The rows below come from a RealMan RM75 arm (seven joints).
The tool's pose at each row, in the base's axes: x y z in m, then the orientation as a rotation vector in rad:
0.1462, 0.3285, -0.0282, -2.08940, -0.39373, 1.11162
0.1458, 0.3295, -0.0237, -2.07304, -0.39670, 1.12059
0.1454, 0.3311, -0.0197, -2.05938, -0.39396, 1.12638
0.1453, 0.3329, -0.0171, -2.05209, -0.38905, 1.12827
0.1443, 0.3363, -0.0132, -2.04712, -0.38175, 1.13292
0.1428, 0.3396, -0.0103, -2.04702, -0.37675, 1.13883
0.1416, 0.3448, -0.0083, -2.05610, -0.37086, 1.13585
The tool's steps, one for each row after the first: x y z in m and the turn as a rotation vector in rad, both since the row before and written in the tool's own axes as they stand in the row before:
-0.0023, -0.0039, -0.0009, 0.01066, -0.01088, -0.00447
-0.0017, -0.0040, -0.0003, 0.01146, -0.00638, -0.00146
-0.0006, -0.0031, 0.0000, 0.00785, -0.00153, 0.00067
-0.0009, -0.0051, 0.0011, 0.00652, -0.00211, 0.00425
-0.0007, -0.0042, 0.0018, 0.00126, -0.00248, 0.00551
0.0011, -0.0049, 0.0028, -0.00430, 0.00612, 0.00571

